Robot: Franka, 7 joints.
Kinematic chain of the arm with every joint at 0, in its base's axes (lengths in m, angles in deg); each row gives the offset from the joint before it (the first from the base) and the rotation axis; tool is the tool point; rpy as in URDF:
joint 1: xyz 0 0 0.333 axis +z
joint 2: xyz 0 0 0 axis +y
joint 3: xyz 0 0 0.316 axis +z
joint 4: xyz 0.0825 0 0 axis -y
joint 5: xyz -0.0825 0 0.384 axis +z
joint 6: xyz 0 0 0 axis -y
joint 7: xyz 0.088 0 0 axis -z
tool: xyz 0 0 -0.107 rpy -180 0 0
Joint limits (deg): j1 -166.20..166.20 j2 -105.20..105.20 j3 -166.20..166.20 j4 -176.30..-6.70 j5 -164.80..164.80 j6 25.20..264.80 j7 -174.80..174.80
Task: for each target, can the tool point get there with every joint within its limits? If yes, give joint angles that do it. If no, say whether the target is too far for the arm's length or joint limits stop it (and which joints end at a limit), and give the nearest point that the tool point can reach.
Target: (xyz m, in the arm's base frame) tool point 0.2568 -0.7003 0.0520
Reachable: yes | joints 93.62 -87.86 -136.04 -59.95 28.89 205.82 110.52
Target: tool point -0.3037 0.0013 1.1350
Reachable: yes | joints 37.14 -9.43 119.62 -25.25 -4.70 148.47 66.02
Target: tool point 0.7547 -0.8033 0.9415
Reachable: no: too far | nearest point 0.5143 -0.5474 0.7476 | short by 0.401 m
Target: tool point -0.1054 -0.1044 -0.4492
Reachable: no: joint limits stop it (at a limit: joint 2) | nearest point -0.1210 -0.1198 -0.3486 | short by 0.103 m
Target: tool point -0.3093 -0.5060 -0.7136
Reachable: no: too far | nearest point -0.2394 -0.3916 -0.3309 | short by 0.406 m
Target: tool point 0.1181 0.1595 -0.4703
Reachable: no: joint limits stop it (at a limit: joint 2) | nearest point 0.1271 0.1716 -0.3562 | short by 0.115 m
